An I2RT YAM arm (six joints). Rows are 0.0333 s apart.
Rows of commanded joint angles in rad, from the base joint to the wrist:
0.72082 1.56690 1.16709 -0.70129 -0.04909 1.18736
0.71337 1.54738 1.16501 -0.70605 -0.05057 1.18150
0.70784 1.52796 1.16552 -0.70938 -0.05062 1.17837
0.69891 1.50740 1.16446 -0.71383 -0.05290 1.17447
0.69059 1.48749 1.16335 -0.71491 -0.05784 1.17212
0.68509 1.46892 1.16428 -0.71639 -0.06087 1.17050
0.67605 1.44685 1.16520 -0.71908 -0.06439 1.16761
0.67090 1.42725 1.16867 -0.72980 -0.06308 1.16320
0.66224 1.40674 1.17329 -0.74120 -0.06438 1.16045
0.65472 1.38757 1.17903 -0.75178 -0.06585 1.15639
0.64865 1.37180 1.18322 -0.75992 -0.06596 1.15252
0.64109 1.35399 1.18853 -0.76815 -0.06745 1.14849
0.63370 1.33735 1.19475 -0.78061 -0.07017 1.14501
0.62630 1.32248 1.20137 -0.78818 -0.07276 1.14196
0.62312 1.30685 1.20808 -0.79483 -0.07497 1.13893
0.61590 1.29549 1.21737 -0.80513 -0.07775 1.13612
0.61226 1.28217 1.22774 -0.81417 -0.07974 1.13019
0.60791 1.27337 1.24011 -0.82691 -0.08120 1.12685
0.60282 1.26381 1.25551 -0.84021 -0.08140 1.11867
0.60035 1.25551 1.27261 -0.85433 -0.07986 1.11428
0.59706 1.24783 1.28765 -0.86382 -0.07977 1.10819
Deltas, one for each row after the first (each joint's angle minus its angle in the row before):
-0.00745 -0.01952 -0.00208 -0.00476 -0.00148 -0.00586
-0.00553 -0.01942 0.00051 -0.00333 -0.00005 -0.00313
-0.00893 -0.02056 -0.00106 -0.00445 -0.00228 -0.00390
-0.00832 -0.01991 -0.00111 -0.00108 -0.00494 -0.00235
-0.00550 -0.01857 0.00093 -0.00148 -0.00303 -0.00162
-0.00904 -0.02207 0.00092 -0.00269 -0.00352 -0.00289
-0.00515 -0.01960 0.00347 -0.01072 0.00131 -0.00441
-0.00866 -0.02051 0.00462 -0.01140 -0.00130 -0.00275
-0.00752 -0.01917 0.00574 -0.01058 -0.00147 -0.00406
-0.00607 -0.01577 0.00419 -0.00814 -0.00011 -0.00387
-0.00756 -0.01781 0.00531 -0.00823 -0.00149 -0.00403
-0.00739 -0.01664 0.00622 -0.01246 -0.00272 -0.00348
-0.00740 -0.01487 0.00662 -0.00757 -0.00259 -0.00305
-0.00318 -0.01563 0.00671 -0.00665 -0.00221 -0.00303
-0.00722 -0.01136 0.00929 -0.01030 -0.00278 -0.00281
-0.00364 -0.01332 0.01037 -0.00904 -0.00199 -0.00593
-0.00435 -0.00880 0.01237 -0.01274 -0.00146 -0.00334
-0.00509 -0.00956 0.01540 -0.01330 -0.00020 -0.00818
-0.00247 -0.00830 0.01710 -0.01412 0.00154 -0.00439
-0.00329 -0.00768 0.01504 -0.00949 0.00009 -0.00609

